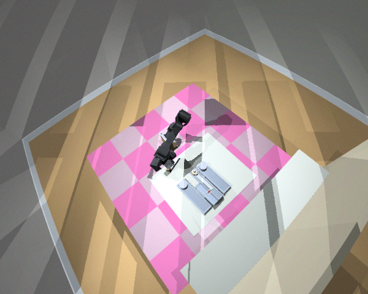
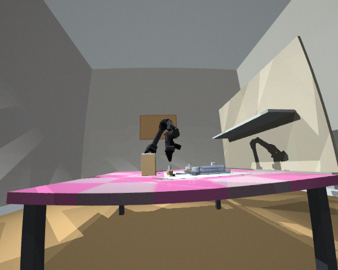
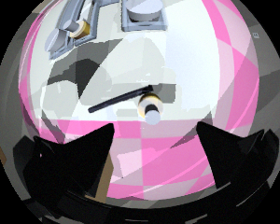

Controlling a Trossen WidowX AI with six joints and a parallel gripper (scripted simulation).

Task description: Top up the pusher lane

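Right now my gripper tip is 6 cm to the right of the thin black rod and 9 cm above it. The rest, counted from my gripper tip: wall shelf (65 cm ahead, 22 cm to the left, 27 cm above); grey lane fixture (30 cm ahead, 15 cm to the left, 8 cm below); red mark (34 cm ahead, 14 cm to the left, 3 cm below).
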